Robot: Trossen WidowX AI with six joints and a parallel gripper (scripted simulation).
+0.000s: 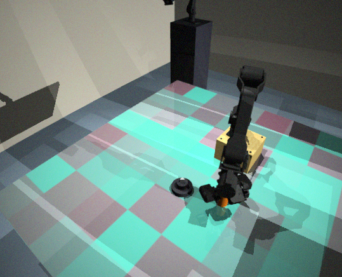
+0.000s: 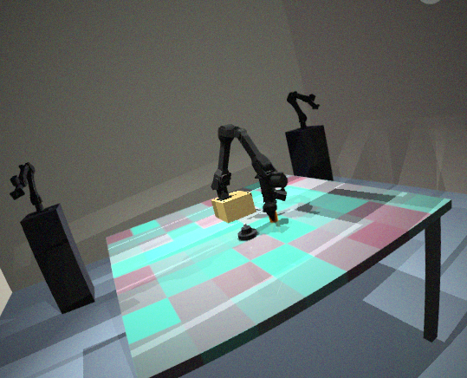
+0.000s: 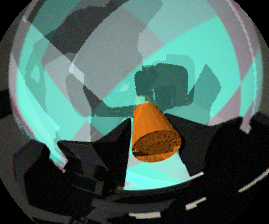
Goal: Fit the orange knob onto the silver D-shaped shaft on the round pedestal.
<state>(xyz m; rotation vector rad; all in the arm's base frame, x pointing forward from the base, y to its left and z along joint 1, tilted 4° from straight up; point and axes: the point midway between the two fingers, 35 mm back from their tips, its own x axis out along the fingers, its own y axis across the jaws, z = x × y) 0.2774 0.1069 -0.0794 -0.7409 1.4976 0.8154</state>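
My gripper tip is 30 mm below the orange knob. The rest, counted from my gripper tip: dark round pedestal 40 mm ahead, 160 mm to the right, 20 mm above.
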